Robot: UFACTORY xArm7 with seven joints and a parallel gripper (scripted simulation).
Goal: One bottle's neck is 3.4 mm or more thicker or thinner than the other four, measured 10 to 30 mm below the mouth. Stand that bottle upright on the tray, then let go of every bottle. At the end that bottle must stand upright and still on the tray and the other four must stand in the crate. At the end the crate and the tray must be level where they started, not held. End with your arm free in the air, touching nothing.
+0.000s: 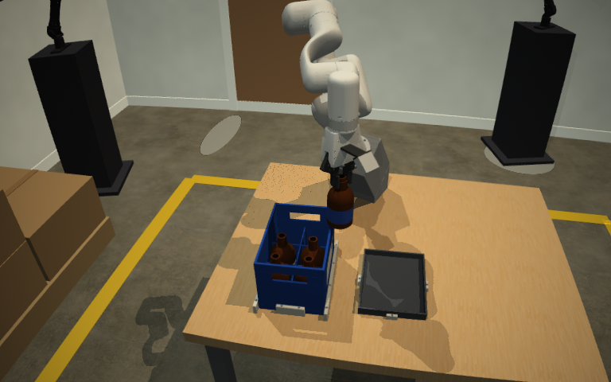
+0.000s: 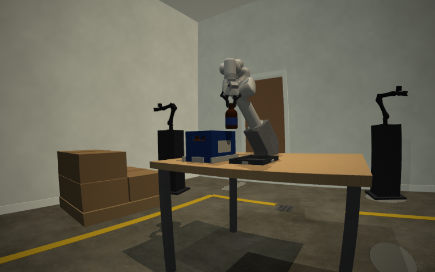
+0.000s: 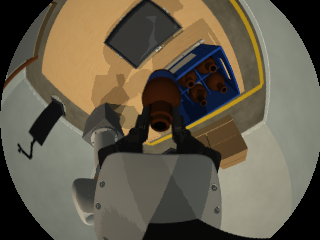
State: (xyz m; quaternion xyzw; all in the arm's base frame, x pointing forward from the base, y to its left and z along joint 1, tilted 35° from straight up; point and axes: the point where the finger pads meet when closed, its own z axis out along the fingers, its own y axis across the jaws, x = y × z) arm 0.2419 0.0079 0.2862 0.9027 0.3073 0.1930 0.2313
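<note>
Right now my hand is 70 mm above the brown bottle. The rest, counted from my hand: glass bottle 250 mm below, 170 mm to the right, 10 mm ahead; dark tray 320 mm below, 150 mm to the left, 80 mm ahead; blue crate 250 mm below, 120 mm to the right, 20 mm ahead.
</note>
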